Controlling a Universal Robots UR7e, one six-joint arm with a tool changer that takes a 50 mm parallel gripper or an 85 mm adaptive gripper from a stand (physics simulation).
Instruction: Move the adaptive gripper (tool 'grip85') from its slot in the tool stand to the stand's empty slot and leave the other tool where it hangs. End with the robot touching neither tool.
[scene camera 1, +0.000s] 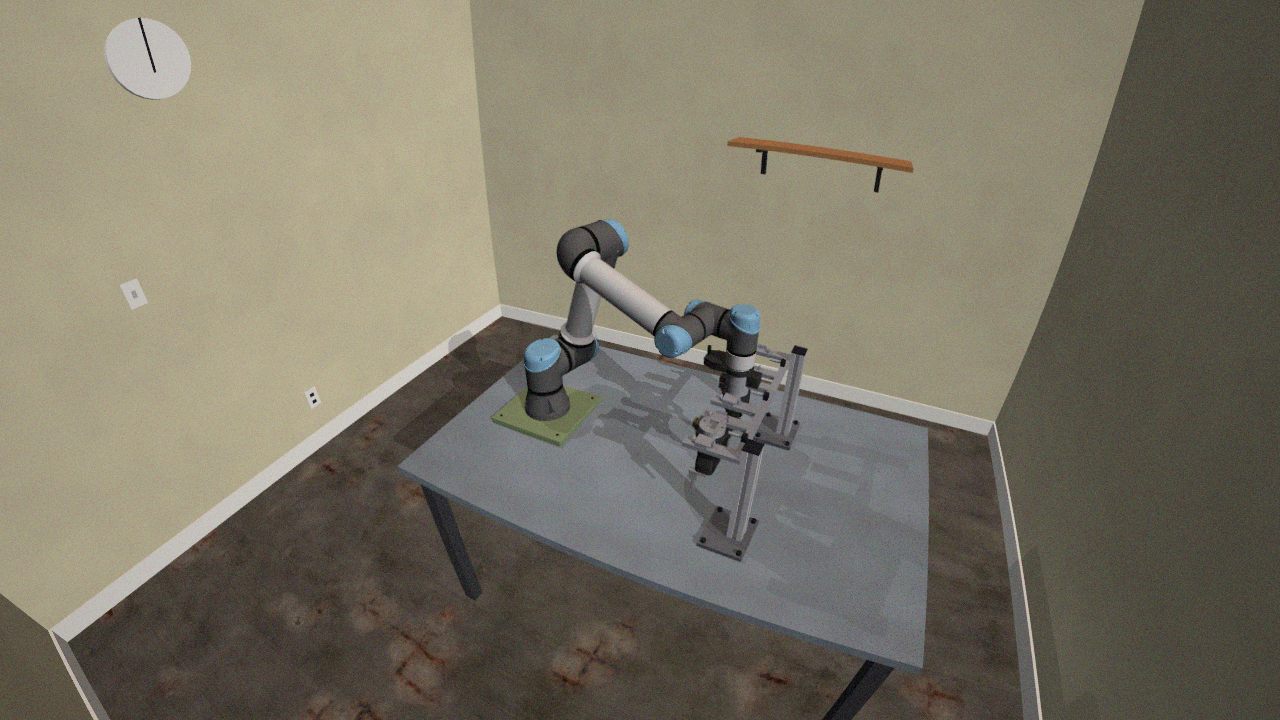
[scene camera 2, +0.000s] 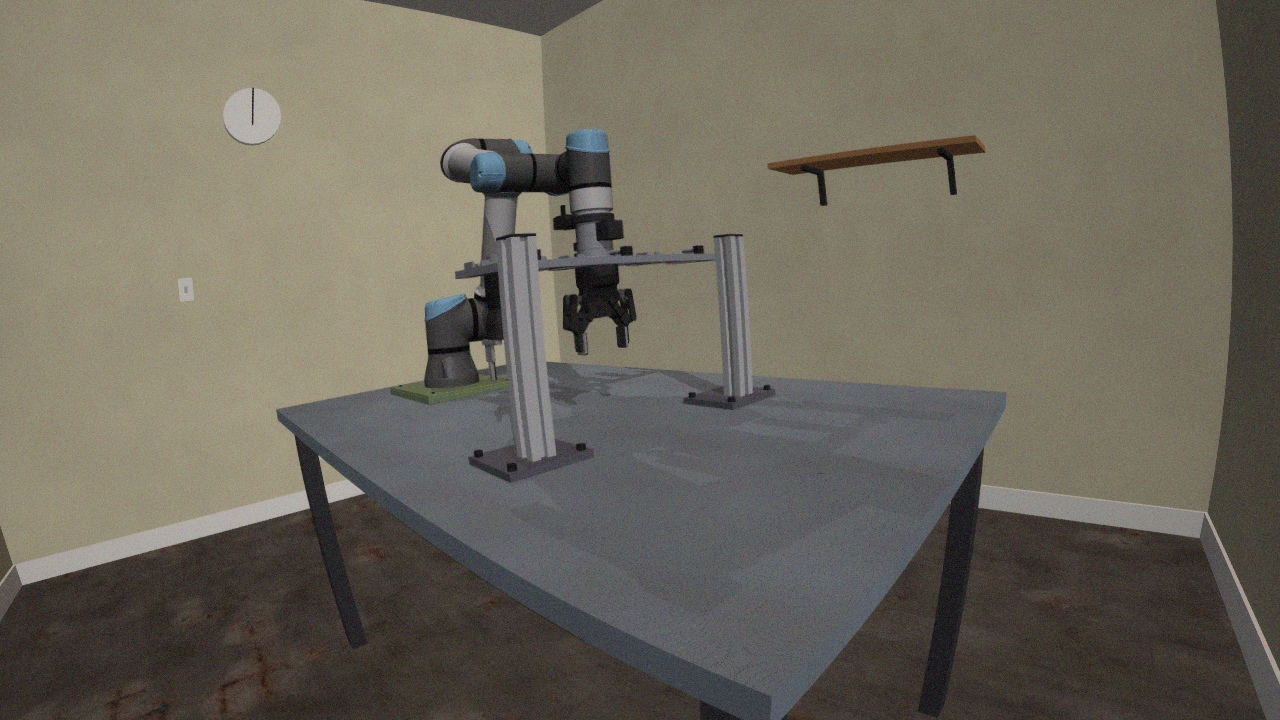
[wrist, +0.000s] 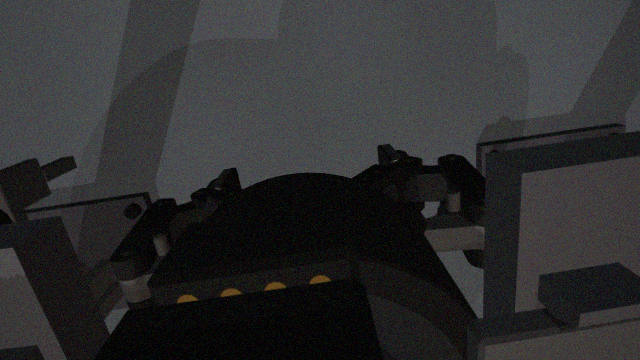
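Where they show: hand, its tool point: (scene camera 2: 595, 249); arm's base, origin of its link: (scene camera 1: 547, 407) (scene camera 2: 451, 383).
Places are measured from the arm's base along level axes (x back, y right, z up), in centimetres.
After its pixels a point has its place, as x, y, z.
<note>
The adaptive gripper (scene camera 2: 602, 346) (wrist: 308, 166) is on the arm's wrist. Its fingers are apart with nothing between them. Its upper body is at the middle slot of the tool stand (scene camera 1: 793, 394) {-73.2, -27.4, 15.7} (scene camera 2: 528, 358) {-76.9, 17.2, 13.4} (wrist: 501, 235) {-58.6, -9.5, 25.9}, with fork plates on both sides in the wrist view. Whether it rests on the forks cannot be told. In scene camera 1 its fingers are hidden behind the stand. The other tool (scene camera 1: 706, 462) {-64.0, 15.5, 19.1} hangs in the slot nearest scene camera 1. Its lower end (scene camera 2: 491, 358) {-61.7, 15.6, 12.3} shows beside the left post in scene camera 2. The far slot (scene camera 1: 771, 354) {-64.2, -28.2, 26.4} holds no tool.
The stand's two posts rise from bolted base plates (scene camera 1: 717, 540) {-71.6, 20.8, -0.6} (scene camera 2: 707, 400) {-70.4, -22.4, -0.6} on the blue-grey table (scene camera 1: 554, 501) {-27.3, 30.8, -1.7} (scene camera 2: 680, 537) {-106.8, 19.7, -1.8}. The arm's base stands on a green plate (scene camera 1: 572, 429) {-14.0, 4.6, -0.2} (scene camera 2: 416, 391) {-4.6, 11.9, 0.3} at the left. A wooden shelf (scene camera 1: 819, 153) (scene camera 2: 877, 155) is on the back wall.
</note>
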